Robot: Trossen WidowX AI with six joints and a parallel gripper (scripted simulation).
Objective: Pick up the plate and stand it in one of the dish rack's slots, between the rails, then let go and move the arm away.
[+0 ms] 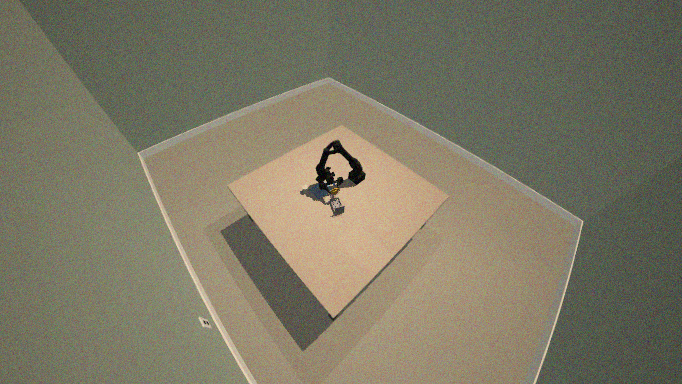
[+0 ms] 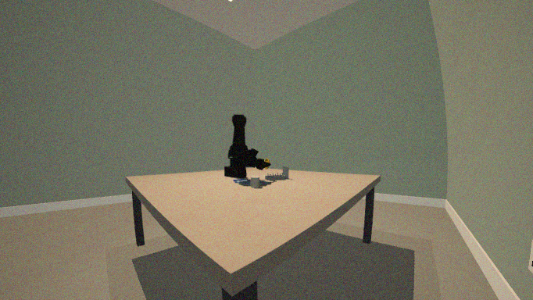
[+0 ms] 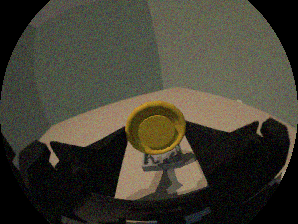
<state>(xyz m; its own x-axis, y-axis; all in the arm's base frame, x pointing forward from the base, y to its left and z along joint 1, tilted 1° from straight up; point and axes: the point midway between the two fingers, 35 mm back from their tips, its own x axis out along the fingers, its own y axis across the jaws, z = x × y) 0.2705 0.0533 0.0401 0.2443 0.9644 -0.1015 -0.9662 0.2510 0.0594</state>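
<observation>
Now: the grey dish rack 80 mm below my gripper tip, 60 mm to the left of it and 20 mm ahead of it. From my gripper tip the other things lie so: blue mat 150 mm to the right, 100 mm below, 30 mm ahead; then white cup 200 mm to the right, 140 mm ahead, 80 mm below; then yellow plate 10 mm to the right.
</observation>
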